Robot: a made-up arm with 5 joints.
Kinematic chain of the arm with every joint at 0, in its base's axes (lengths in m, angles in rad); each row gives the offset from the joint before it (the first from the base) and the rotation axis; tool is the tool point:
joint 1: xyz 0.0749 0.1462 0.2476 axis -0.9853 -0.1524 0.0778
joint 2: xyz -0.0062 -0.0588 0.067 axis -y
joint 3: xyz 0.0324 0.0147 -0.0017 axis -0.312 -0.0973 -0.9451
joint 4: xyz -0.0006 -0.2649 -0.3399 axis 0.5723 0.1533 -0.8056
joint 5: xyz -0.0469 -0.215 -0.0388 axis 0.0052 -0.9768 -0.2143
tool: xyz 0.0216 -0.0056 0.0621
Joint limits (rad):
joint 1: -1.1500..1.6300
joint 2: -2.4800..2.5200
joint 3: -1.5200..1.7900
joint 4: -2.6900..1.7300
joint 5: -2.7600..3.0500
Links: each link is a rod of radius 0.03 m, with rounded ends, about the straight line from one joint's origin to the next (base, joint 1, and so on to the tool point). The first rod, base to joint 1, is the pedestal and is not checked.
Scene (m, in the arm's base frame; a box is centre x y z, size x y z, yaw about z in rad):
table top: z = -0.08
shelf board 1: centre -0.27 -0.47 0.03 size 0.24 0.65 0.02 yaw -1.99
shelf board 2: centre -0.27 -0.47 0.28 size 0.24 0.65 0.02 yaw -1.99
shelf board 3: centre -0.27 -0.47 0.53 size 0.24 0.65 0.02 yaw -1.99
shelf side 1: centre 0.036 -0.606 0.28 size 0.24 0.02 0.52 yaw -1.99
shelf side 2: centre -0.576 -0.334 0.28 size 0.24 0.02 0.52 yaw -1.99
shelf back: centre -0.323 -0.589 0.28 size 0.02 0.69 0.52 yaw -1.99
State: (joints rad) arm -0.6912 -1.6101 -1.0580 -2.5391 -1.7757
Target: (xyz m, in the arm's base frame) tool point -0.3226 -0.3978 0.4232
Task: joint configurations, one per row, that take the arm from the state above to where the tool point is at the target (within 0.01 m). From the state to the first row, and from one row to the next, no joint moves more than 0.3 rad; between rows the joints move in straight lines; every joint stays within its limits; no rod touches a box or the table.
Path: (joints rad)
1: -0.4861 -1.8276 -0.7656 -2.3210 -1.8455
2: -0.2811 -2.0450 -0.4732 -2.1029 -1.9153
3: -0.0760 -2.2625 -0.1808 -1.8848 -1.9851
4: 0.1290 -2.4800 0.1117 -1.6667 -2.0549
5: 0.0333 -2.4800 0.0379 -1.3870 -2.1555
6: -0.0625 -2.4800 -0.0359 -1.1072 -2.2561
7: -0.1582 -2.4800 -0.1097 -0.8275 -2.3567
8: -0.2540 -2.4800 -0.1835 -0.5478 -2.4573
9: -0.3497 -2.4800 -0.2574 -0.2681 -2.5579

